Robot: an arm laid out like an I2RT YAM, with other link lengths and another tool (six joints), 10 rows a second.
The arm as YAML. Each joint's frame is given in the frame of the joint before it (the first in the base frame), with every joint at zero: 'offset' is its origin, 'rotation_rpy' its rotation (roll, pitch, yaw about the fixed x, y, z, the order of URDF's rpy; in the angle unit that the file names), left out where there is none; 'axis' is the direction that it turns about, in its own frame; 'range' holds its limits. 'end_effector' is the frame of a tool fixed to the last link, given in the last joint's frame.
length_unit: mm
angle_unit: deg
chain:
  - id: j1
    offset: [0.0, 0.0, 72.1]
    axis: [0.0, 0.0, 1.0]
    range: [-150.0, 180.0]
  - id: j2
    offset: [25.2, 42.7, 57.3]
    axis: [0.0, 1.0, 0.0]
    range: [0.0, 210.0]
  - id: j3
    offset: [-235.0, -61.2, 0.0]
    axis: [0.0, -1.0, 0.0]
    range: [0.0, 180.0]
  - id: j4
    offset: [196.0, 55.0, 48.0]
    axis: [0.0, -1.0, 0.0]
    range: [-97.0, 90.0]
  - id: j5
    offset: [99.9, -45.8, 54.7]
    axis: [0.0, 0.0, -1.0]
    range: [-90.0, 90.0]
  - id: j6
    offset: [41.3, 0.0, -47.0]
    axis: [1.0, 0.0, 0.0]
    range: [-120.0, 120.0]
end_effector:
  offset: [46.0, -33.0, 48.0]
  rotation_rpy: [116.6, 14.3, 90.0]
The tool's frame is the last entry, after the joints.
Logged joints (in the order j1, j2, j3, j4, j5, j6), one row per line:
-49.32 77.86 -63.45 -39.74 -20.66 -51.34
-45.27 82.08 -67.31 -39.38 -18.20 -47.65
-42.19 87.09 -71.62 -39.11 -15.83 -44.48
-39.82 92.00 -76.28 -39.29 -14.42 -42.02
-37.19 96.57 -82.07 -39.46 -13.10 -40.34
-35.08 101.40 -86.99 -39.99 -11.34 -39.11
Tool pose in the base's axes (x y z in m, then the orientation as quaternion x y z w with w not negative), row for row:
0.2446 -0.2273 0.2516 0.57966 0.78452 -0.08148 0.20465
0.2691 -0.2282 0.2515 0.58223 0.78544 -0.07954 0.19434
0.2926 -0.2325 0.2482 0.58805 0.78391 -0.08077 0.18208
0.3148 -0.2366 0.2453 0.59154 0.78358 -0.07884 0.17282
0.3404 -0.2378 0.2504 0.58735 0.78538 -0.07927 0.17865
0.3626 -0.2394 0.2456 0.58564 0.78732 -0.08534 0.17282
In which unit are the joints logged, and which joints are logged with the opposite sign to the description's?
The joints are logged in degrees. Opposite sign: j3.
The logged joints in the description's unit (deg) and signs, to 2 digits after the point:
-49.32 77.86 63.45 -39.74 -20.66 -51.34
-45.27 82.08 67.31 -39.38 -18.20 -47.65
-42.19 87.09 71.62 -39.11 -15.83 -44.48
-39.82 92.00 76.28 -39.29 -14.42 -42.02
-37.19 96.57 82.07 -39.46 -13.10 -40.34
-35.08 101.40 86.99 -39.99 -11.34 -39.11

